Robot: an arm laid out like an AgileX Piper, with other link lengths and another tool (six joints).
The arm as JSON. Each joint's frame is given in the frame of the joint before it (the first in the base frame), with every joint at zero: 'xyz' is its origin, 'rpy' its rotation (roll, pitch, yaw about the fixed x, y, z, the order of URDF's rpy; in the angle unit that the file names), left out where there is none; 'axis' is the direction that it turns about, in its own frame. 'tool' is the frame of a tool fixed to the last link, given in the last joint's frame.
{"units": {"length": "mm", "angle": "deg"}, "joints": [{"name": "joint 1", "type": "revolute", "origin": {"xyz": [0.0, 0.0, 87.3]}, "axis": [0.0, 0.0, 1.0]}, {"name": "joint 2", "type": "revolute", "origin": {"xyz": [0.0, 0.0, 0.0], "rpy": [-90.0, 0.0, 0.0]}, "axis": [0.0, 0.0, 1.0]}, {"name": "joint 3", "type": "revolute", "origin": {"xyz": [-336.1, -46.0, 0.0]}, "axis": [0.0, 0.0, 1.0]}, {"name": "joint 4", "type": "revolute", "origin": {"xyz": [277.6, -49.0, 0.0], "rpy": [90.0, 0.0, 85.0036]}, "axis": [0.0, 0.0, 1.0]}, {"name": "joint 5", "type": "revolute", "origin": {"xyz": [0.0, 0.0, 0.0], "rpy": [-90.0, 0.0, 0.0]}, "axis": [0.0, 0.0, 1.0]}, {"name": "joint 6", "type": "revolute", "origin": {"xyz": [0.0, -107.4, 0.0], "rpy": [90.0, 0.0, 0.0]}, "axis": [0.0, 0.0, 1.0]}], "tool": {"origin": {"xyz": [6.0, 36.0, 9.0], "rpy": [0.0, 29.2, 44.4]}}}
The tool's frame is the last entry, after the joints.
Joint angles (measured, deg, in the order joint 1, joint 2, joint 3, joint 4, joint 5, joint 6), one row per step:
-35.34 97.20 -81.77 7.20 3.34 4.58
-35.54 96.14 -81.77 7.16 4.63 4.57
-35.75 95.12 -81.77 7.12 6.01 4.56
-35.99 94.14 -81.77 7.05 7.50 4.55
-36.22 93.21 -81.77 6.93 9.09 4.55
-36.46 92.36 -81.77 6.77 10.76 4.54
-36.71 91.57 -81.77 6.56 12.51 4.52
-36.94 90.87 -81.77 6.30 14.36 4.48
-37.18 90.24 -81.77 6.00 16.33 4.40
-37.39 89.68 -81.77 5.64 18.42 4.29
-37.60 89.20 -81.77 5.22 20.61 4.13
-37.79 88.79 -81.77 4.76 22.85 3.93
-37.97 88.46 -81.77 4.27 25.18 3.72
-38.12 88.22 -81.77 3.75 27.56 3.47
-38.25 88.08 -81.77 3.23 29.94 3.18
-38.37 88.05 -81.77 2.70 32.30 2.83
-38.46 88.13 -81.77 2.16 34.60 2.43
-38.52 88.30 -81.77 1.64 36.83 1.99
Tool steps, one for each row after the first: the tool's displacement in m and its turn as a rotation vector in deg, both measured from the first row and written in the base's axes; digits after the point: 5 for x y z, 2 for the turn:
-0.00544 0.00221 0.00632 0.11 0.19 -0.03
-0.01086 0.00439 0.01202 0.29 0.49 -0.06
-0.01637 0.00640 0.01707 0.54 0.92 -0.11
-0.02174 0.00846 0.02141 0.85 1.50 -0.13
-0.02693 0.01034 0.02484 1.21 2.24 -0.16
-0.03202 0.01207 0.02754 1.60 3.13 -0.18
-0.03677 0.01376 0.02925 2.06 4.21 -0.17
-0.04142 0.01528 0.03012 2.57 5.49 -0.16
-0.04583 0.01687 0.03014 3.12 6.97 -0.11
-0.05010 0.01830 0.02931 3.70 8.65 -0.04
-0.05418 0.01968 0.02784 4.30 10.48 0.05
-0.05810 0.02095 0.02563 4.98 12.47 0.15
-0.06175 0.02219 0.02269 5.70 14.60 0.28
-0.06510 0.02327 0.01909 6.46 16.83 0.44
-0.06815 0.02410 0.01480 7.23 19.17 0.63
-0.07081 0.02477 0.00992 7.99 21.57 0.85
-0.07312 0.02536 0.00464 8.77 24.00 1.13

